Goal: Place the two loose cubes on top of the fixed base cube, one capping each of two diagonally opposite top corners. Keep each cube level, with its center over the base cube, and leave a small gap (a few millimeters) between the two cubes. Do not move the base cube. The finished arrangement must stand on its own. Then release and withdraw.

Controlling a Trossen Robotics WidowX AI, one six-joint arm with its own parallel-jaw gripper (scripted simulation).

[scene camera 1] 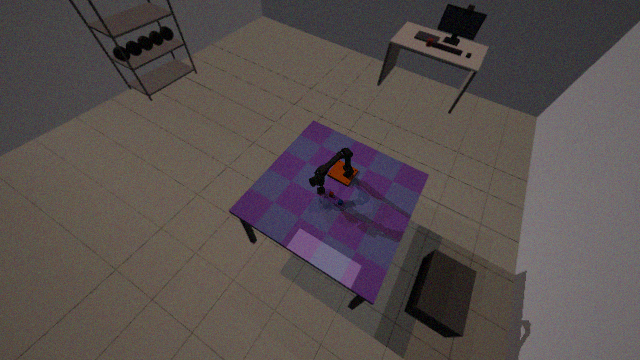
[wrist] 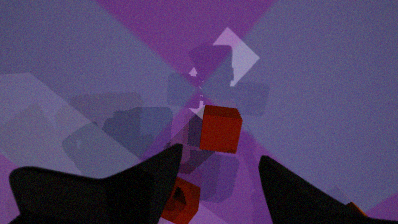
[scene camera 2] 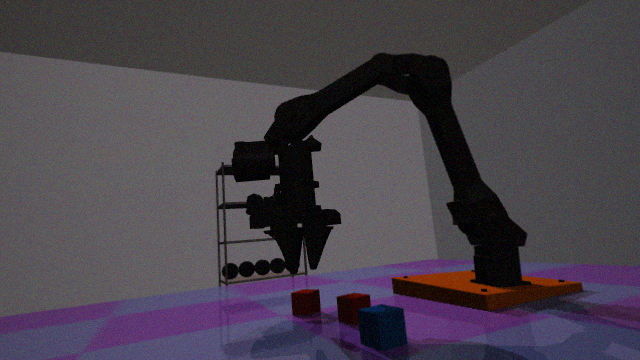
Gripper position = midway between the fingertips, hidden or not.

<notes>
My gripper point(scene camera 2: 304, 271) is open, with nothing in its grasp. Also in view: a red cube point(wrist: 221, 126) and a blue cube point(scene camera 2: 381, 324).
My gripper shows as well in the wrist view point(wrist: 220, 155). The wrist view misses the blue cube: it is out of frame.
</notes>
